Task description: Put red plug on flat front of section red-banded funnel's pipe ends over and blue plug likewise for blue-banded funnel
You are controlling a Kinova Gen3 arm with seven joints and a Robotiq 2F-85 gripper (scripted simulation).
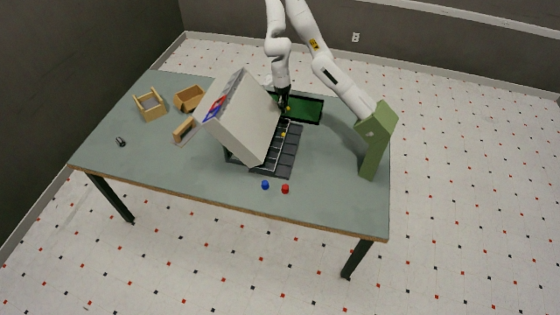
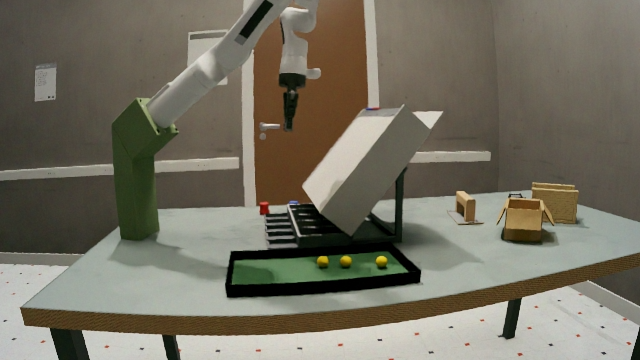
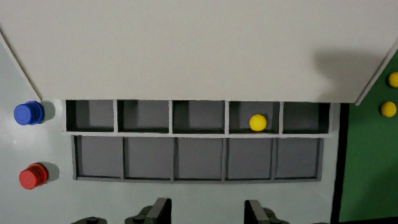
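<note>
Right now the green marble tray is 30 mm ahead of my hand, 330 mm to the right of it and 290 mm below it. Also, from my hand: cardboard box 640 mm ahead, 210 mm to the right, 260 mm below; white cover 150 mm ahead, 90 mm below; wooden crate 860 mm ahead, 90 mm to the right, 250 mm below.
</note>
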